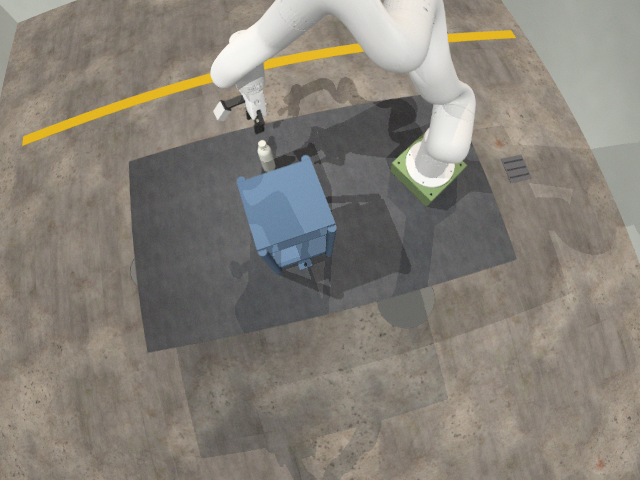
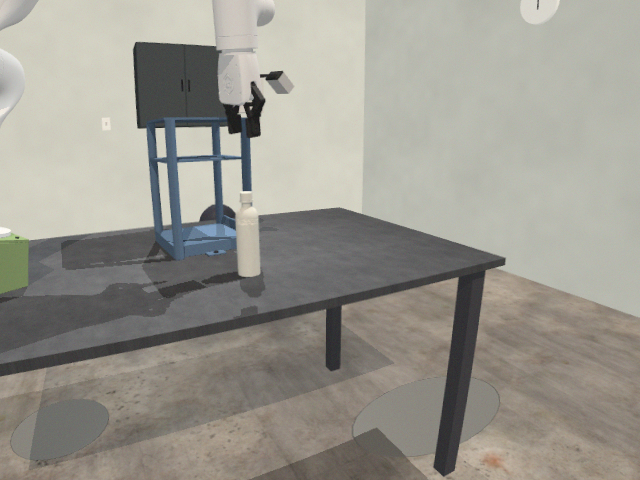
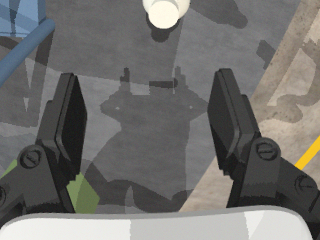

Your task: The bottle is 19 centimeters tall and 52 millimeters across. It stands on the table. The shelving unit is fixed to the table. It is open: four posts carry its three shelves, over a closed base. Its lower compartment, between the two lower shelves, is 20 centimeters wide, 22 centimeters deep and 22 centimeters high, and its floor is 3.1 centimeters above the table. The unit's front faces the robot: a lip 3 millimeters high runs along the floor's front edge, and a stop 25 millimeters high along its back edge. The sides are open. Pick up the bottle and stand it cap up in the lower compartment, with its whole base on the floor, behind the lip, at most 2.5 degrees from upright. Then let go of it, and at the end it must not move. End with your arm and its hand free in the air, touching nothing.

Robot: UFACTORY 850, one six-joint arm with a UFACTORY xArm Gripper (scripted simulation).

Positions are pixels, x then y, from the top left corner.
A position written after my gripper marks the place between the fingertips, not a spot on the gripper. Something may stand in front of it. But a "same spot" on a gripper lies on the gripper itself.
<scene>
my gripper: image 1; image 2 244,135; image 3
same spot on my gripper: [image 1: 259,128] = [image 3: 38,130]
</scene>
